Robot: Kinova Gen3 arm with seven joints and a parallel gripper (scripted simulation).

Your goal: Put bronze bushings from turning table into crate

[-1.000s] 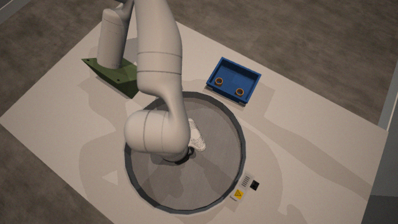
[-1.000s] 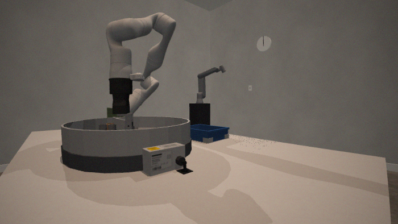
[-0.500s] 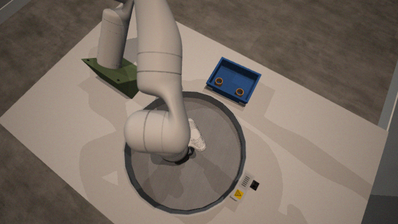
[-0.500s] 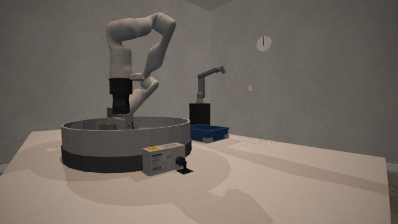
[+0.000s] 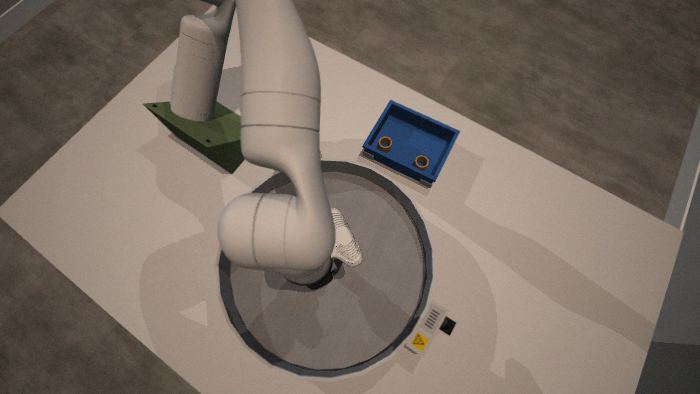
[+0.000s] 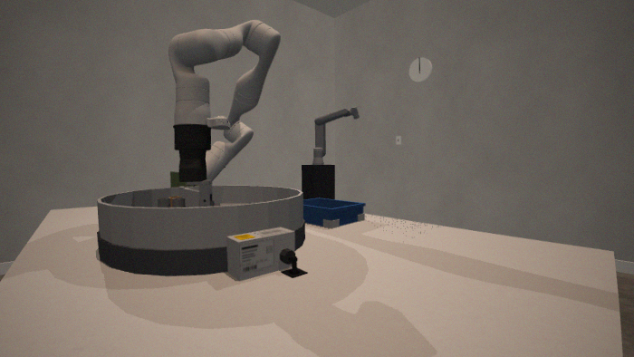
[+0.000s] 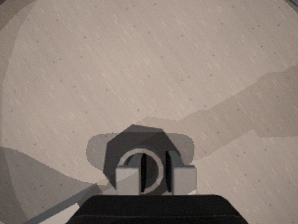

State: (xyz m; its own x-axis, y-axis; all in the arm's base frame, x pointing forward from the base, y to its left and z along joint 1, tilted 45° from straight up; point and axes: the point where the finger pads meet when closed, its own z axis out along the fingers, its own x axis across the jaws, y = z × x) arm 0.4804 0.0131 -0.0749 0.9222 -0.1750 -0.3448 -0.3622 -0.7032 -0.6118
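Right now my hand is 3 cm above the round turning table and 1 cm past it. Round my hand: blue crate: 35 cm to the left, 6 cm below, 6 cm behind.
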